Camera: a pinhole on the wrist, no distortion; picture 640 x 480 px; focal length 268.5 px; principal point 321.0 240.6 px. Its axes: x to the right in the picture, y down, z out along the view. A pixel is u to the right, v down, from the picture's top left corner.
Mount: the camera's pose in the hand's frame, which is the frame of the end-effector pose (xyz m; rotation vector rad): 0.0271 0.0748 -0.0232 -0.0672 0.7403 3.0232
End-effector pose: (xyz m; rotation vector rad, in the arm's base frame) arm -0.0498 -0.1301 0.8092 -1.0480 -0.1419 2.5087
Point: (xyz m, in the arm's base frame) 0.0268 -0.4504 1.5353
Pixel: outside the picture
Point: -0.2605 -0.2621 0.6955
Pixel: 66.8 50.3
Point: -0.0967 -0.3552 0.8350
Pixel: 558.2 37.4
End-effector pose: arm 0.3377 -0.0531 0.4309 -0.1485 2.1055 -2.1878
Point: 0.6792 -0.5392 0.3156
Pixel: 459.9 348.2
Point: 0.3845 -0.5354 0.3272
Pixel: 310.7 349.7
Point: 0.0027 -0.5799 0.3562
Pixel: 71.9 363.2
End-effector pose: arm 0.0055 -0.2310 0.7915 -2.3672 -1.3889 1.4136
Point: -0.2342 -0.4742 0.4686
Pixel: 322.4 342.2
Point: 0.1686 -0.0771 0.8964
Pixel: behind the camera
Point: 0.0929 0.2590 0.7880
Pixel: behind the camera
